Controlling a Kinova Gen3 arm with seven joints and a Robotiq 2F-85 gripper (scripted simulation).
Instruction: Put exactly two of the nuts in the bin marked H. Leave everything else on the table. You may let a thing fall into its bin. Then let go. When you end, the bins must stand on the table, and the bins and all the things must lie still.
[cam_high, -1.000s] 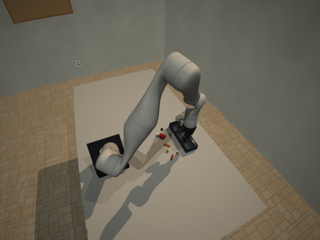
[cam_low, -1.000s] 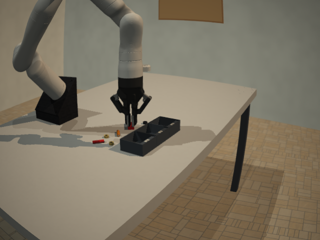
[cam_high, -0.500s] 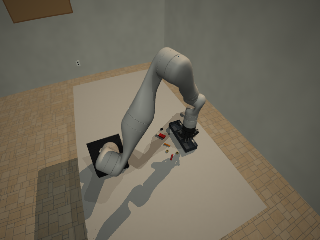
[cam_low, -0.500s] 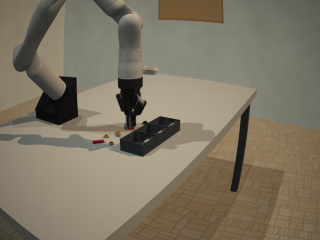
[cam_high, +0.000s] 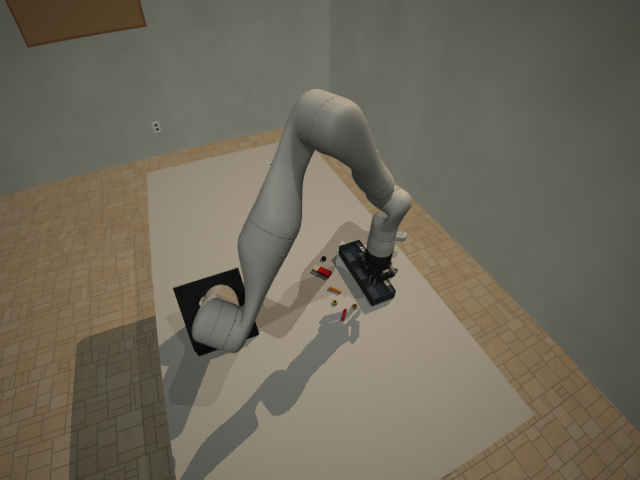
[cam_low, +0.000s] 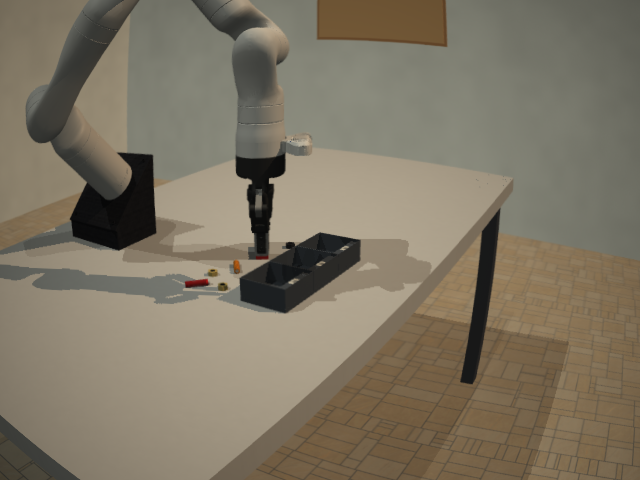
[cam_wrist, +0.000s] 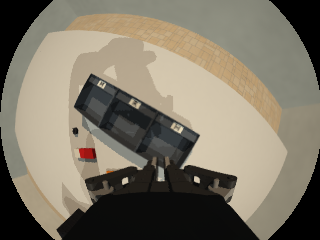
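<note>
Now: the black three-compartment bin row 8 cm to the left of my hand, 7 cm below it and 3 cm ahead of it. From my hand the other things lie so: red cylinder (12 cm behind, 8 cm below, 2 cm to the right); orange cylinder (10 cm behind, 8 cm below, 7 cm to the left); red block (17 cm to the left, 10 cm behind, 8 cm below).
</note>
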